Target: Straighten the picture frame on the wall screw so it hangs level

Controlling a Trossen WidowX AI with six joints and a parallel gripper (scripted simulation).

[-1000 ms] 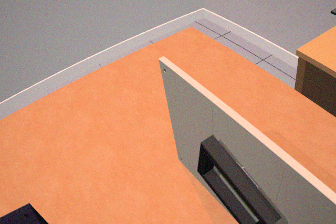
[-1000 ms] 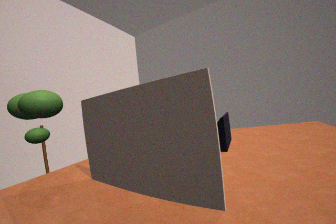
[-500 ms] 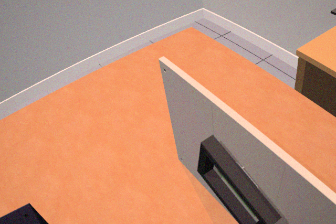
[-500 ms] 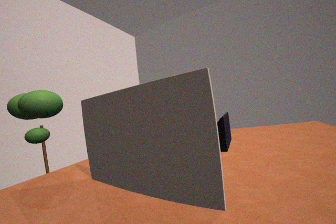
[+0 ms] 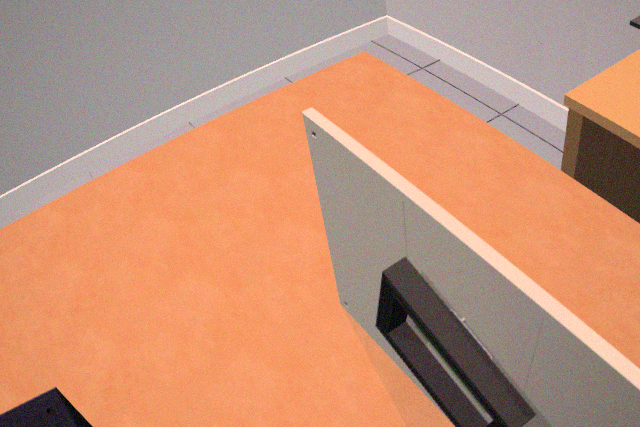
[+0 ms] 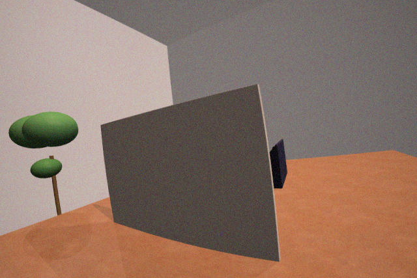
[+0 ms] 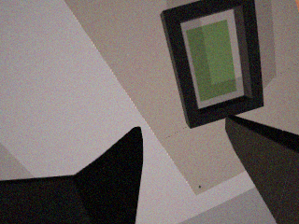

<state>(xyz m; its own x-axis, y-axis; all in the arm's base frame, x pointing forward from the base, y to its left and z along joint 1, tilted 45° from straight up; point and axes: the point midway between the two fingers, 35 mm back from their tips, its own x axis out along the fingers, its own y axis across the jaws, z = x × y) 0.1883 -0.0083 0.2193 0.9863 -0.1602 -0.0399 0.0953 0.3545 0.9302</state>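
Now: gripper tip 19 cm short of the picture frame, 9 cm above it and 1 cm to the right of it. Round my gripper tip: wall panel 20 cm ahead, 9 cm below, 1 cm to the left.
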